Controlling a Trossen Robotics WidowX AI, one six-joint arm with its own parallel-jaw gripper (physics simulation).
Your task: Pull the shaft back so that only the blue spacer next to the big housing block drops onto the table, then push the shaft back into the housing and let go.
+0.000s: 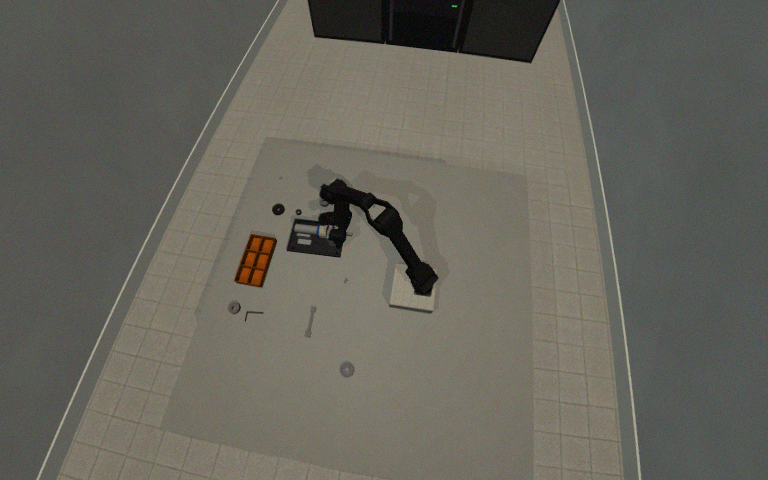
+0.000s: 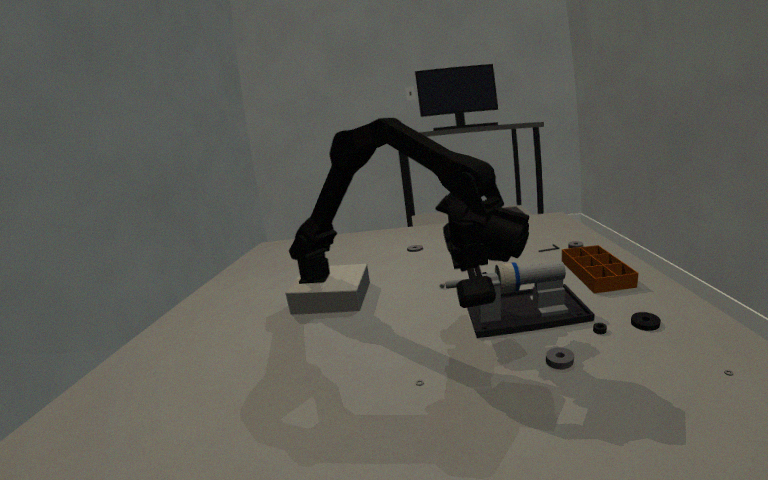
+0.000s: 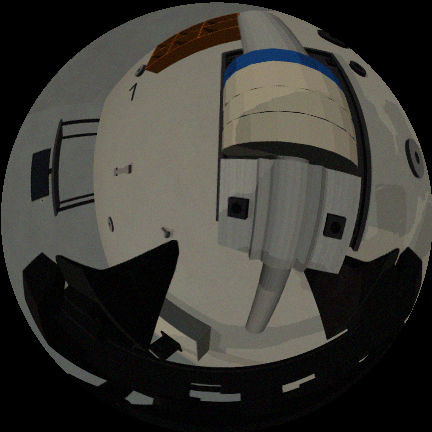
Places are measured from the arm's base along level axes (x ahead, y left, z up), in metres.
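Pixels of known places: gripper, between the fingertips: [image 1: 340,242]; arm's base, origin of its link: [image 1: 423,287] [image 2: 314,278] [image 3: 171,340].
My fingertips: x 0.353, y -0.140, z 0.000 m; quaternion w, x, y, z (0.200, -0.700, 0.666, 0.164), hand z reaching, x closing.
Observation:
For each thing: its top centre in the pictures, then the offset to it from my fingertips. "*": a spot on its surface instead.
- blue spacer, centre of its top: [image 3: 270,53] [image 2: 514,263] [image 1: 318,227] 0.089 m ahead, 0.026 m right, 0.051 m up
- grey shaft, a spot on its surface: [image 3: 267,300] [image 2: 465,279] [image 1: 343,232] * 0.009 m back, 0.030 m right, 0.030 m up
- orange compartment tray, centre of its top: [image 3: 186,34] [image 2: 596,260] [image 1: 254,258] 0.338 m ahead, 0.116 m left, 0.021 m down
- grey ring, centre of its top: [image 2: 560,355] 0.122 m ahead, 0.205 m right, 0.044 m down
- large black ring, centre of its top: [image 2: 645,318] [image 1: 278,209] 0.320 m ahead, 0.137 m right, 0.047 m down
- small black ring, centre of its top: [image 2: 599,325] [image 1: 298,212] 0.225 m ahead, 0.135 m right, 0.046 m down
- wrench, centre of its top: [image 3: 119,170] [image 1: 310,321] 0.058 m ahead, 0.325 m left, 0.049 m down
- hex key, centre of its top: [image 1: 253,316] 0.283 m ahead, 0.341 m left, 0.052 m down
The grey cylindrical housing [image 1: 304,229] [image 2: 546,272] [image 3: 267,32] lies horizontally above the dark base plate [image 1: 322,251] [image 2: 526,326]. The blue spacer [image 1: 318,229] [image 2: 515,275] [image 3: 280,56] sits against its end, in line with the cream spacers [image 2: 502,276] [image 3: 290,100]. The blue spacer is up in the row, not on the table. The grey shaft [image 1: 349,234] [image 2: 450,284] [image 3: 267,300] sticks out through the support block [image 2: 490,308] [image 3: 285,210]. My gripper [image 1: 334,227] [image 2: 476,283] [image 3: 240,246] is open and empty, its fingers apart on either side of the shaft, close to the support block.
An orange compartment tray [image 2: 617,280] [image 3: 195,54] stands beyond the plate. A grey ring [image 2: 559,358] [image 3: 414,158], a large black ring [image 1: 278,209] [image 2: 645,321] and a small black ring [image 1: 298,212] [image 2: 599,328] lie nearby. A wrench [image 1: 310,321] and a hex key [image 1: 254,312] lie farther off.

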